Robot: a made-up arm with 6 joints.
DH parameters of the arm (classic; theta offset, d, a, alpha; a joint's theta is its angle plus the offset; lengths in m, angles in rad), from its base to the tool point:
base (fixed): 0 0.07 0 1.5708
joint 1: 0 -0.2 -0.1 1.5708
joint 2: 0 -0.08 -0.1 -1.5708
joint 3: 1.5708 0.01 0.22 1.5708
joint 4: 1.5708 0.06 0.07 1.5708
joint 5: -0.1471 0 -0.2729 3.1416
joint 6: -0.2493 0 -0.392 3.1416
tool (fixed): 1.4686 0.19 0 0
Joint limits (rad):
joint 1: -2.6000..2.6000
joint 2: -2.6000..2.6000
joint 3: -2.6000..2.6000
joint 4: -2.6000..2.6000
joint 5: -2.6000..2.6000
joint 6: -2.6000..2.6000
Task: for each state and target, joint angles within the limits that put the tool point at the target. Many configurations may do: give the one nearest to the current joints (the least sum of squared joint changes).
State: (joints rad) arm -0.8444 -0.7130 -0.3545 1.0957 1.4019 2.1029
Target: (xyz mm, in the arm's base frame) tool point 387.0 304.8 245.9
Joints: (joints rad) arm -0.6515 -0.7108 -0.5616 1.1829 1.2876 2.6000
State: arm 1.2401 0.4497 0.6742 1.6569 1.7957 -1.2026
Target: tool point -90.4 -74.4 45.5
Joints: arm 1.1670 0.4538 1.0049 1.5077 2.2578 -1.6810
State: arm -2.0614 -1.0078 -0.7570 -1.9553 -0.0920 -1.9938
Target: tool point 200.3 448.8 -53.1
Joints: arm -2.3135 -0.4549 -1.4343 -1.8077 -0.1712 -2.4869
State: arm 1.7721 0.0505 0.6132 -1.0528 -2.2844 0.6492
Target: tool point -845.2 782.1 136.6
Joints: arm 1.2880 0.5499 0.6414 -2.0167 -2.4142 0.7620
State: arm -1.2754 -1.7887 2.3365 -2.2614 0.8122 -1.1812
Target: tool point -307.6 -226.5 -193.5
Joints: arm -0.7644 -2.3184 1.9159 -1.8727 1.1150 -1.3772
